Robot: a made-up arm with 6 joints.
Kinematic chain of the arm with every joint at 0, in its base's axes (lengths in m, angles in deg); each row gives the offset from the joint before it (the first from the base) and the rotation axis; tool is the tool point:
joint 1: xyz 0 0 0.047 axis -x
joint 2: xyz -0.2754 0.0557 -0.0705 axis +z
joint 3: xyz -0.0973 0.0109 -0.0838 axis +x
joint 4: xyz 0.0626 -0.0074 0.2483 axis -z
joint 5: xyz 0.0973 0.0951 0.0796 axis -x
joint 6: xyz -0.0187 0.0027 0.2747 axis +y
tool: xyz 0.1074 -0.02 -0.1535
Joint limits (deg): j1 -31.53..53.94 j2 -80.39..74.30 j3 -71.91..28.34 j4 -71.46..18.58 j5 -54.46..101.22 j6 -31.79..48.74
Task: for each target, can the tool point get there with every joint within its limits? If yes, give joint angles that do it. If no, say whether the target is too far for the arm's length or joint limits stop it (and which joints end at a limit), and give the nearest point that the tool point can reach.
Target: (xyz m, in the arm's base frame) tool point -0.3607 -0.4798 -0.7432
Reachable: no: joint limits stop it (at a limit: joint 1, joint 3, joint 5, joint 6) | nearest point -0.3902 -0.0691 -0.5726 | short by 0.446 m
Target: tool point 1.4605 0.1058 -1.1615
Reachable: no: too far | nearest point 0.2586 0.0369 -0.3750 | short by 1.438 m
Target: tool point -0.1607 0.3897 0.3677
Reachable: yes | joints -16.50 -3.02 -26.53 -38.08 3.47 -19.47
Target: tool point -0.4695 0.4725 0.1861
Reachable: yes | joints -20.98 33.44 -51.90 -21.01 34.79 3.32
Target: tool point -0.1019 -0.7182 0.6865
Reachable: no: joint limits stop it (at a limit: joint 1, joint 2, joint 6) | nearest point -0.1827 -0.2978 0.3356 | short by 0.554 m
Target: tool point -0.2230 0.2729 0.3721
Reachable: yes | joints -8.49 35.22 -21.28 0.39 -24.43 -18.21
